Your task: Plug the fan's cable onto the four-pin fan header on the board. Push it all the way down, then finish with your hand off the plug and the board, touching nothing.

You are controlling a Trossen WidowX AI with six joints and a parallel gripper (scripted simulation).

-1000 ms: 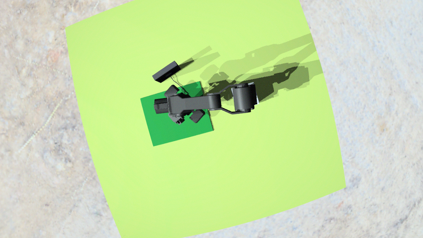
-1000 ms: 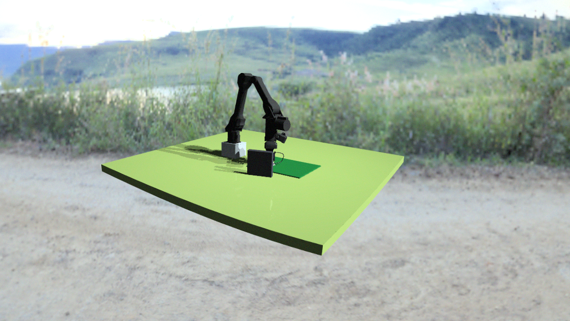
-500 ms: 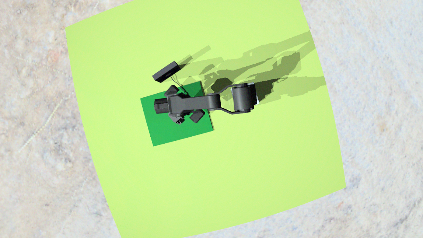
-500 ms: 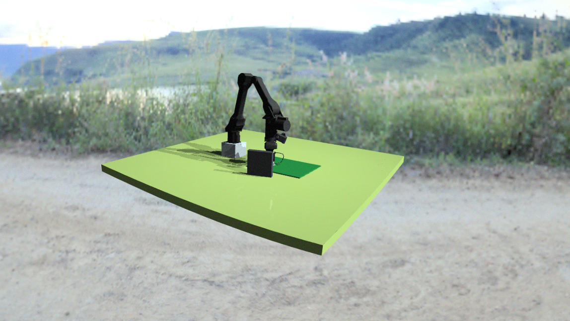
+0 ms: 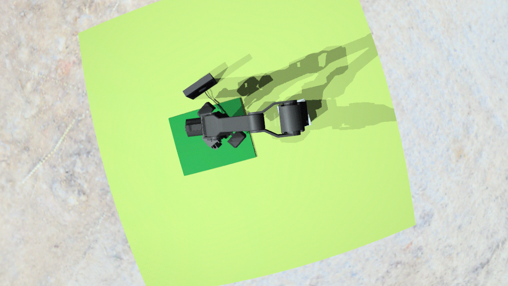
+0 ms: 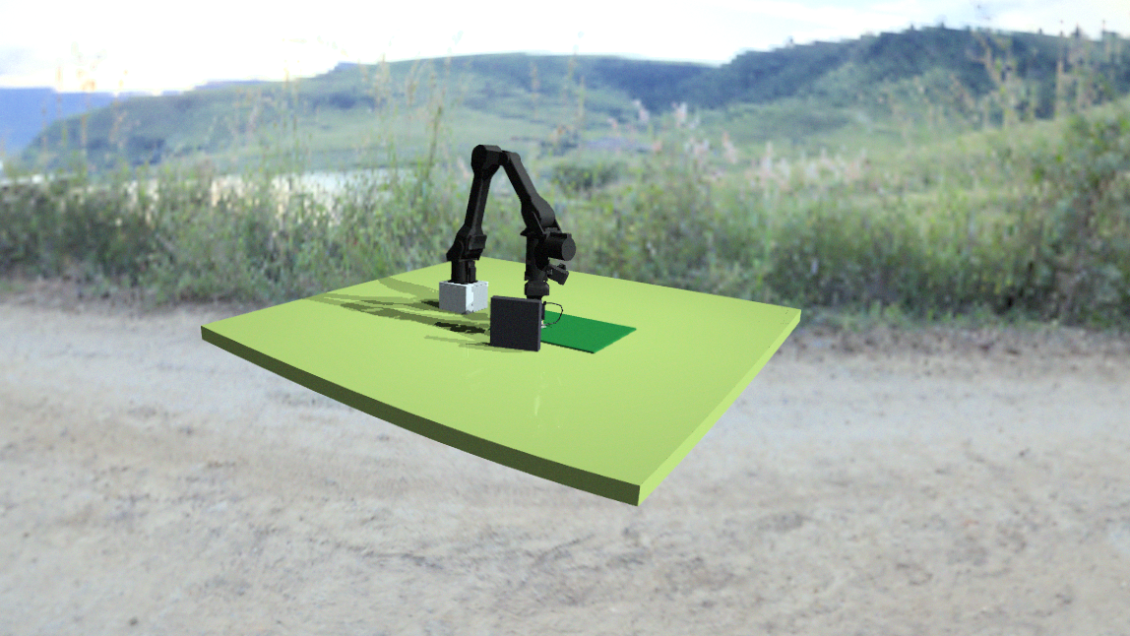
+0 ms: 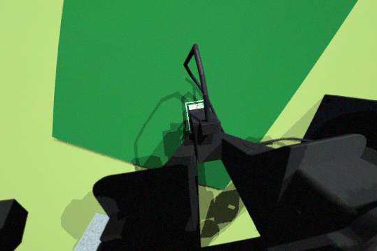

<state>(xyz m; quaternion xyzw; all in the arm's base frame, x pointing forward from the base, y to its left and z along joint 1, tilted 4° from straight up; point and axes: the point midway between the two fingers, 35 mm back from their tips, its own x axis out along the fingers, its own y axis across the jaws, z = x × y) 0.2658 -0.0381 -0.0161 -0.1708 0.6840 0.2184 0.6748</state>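
The black fan plug is 1 cm ahead of my gripper tip and 1 cm above it. From my gripper tip the other things lie so: black fan: 15 cm to the right, 4 cm ahead, 2 cm above; then green board: 7 cm ahead, 5 cm below, 3 cm to the left.
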